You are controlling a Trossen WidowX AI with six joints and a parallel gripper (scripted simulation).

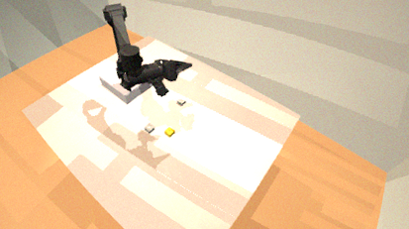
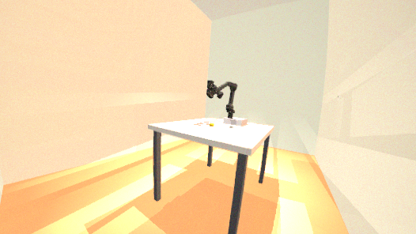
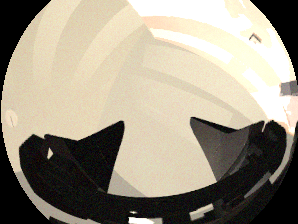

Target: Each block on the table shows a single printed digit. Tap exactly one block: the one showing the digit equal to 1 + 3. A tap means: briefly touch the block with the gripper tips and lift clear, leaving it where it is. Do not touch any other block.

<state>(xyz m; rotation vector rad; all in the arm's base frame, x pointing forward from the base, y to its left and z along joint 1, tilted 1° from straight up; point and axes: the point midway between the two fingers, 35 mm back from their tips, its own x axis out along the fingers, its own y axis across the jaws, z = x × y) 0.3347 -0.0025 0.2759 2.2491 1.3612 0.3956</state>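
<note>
The white block lies 11 cm behind my gripper tip, 9 cm to the left of it and 33 cm below it. Round my gripper tip: yellow block: 3 cm behind, 8 cm to the right, 33 cm below.
</note>
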